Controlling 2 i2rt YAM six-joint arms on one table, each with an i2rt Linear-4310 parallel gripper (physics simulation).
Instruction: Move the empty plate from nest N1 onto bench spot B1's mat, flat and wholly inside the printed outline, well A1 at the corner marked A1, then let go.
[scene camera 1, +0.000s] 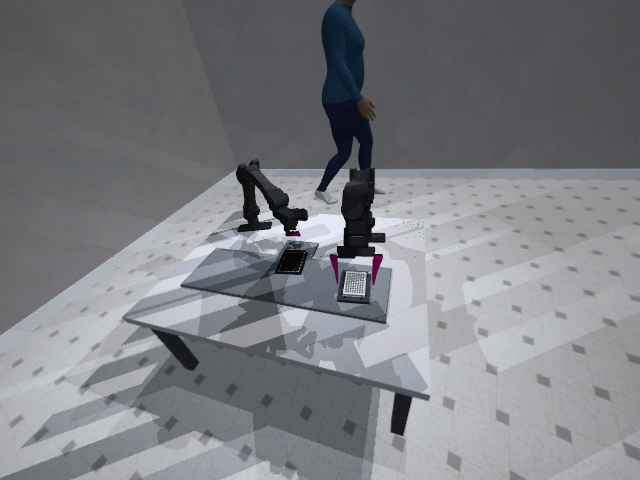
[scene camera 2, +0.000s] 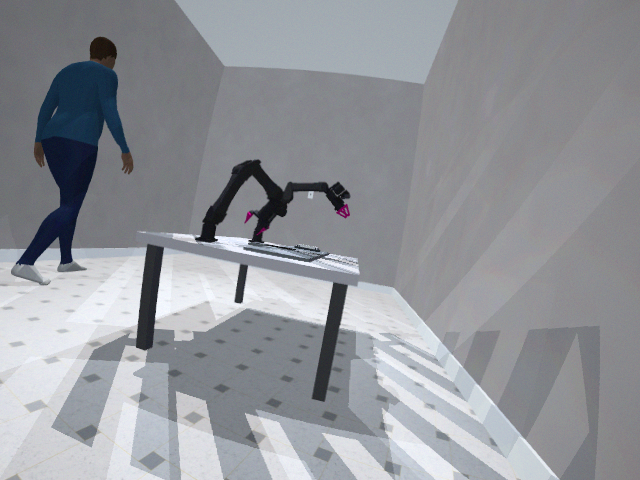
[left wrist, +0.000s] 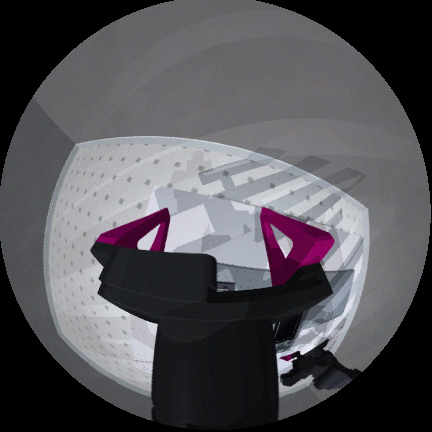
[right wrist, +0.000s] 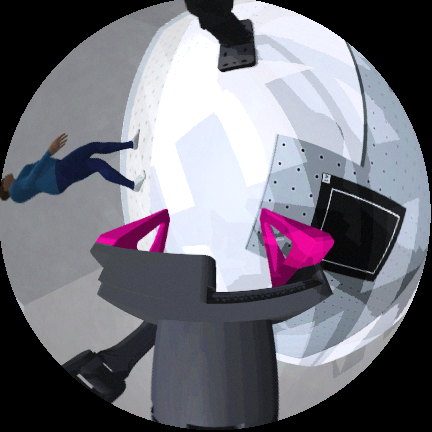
The left gripper (scene camera 1: 355, 284) is open and holds nothing. The right gripper (right wrist: 214, 213) is open and holds nothing. Further things: a black outlined mat (right wrist: 364, 224).
The left gripper is seen too in the left wrist view (left wrist: 214, 212).
